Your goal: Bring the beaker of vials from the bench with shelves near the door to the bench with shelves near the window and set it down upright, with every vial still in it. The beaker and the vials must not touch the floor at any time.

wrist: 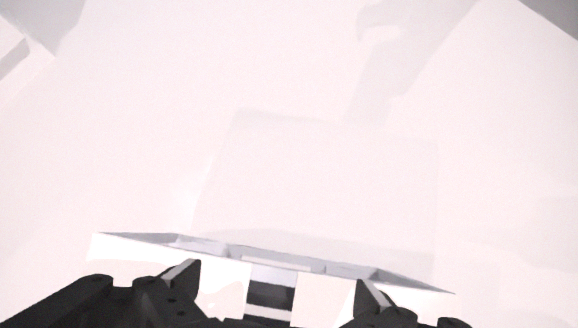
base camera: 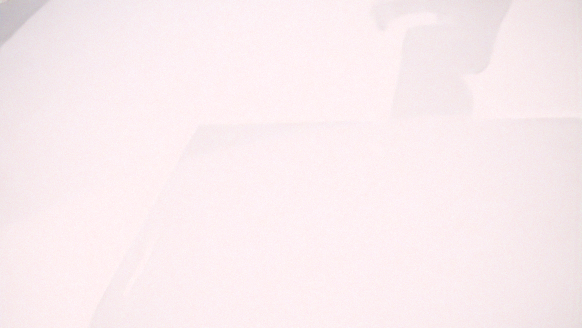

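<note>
My gripper (wrist: 276,287) is open at the bottom of the wrist view. Its two black fingers stand wide apart with nothing between them, in front of the white front edge of my own base. The beaker, the vials and the two benches with shelves do not show in either view.
Pale, overexposed floor (base camera: 280,75) (wrist: 150,150) fills much of both views, with grey shadows of the arm and base across it. A white block-like thing (wrist: 37,65) stands at the far left of the wrist view. Darker grey patches lie at the upper corners.
</note>
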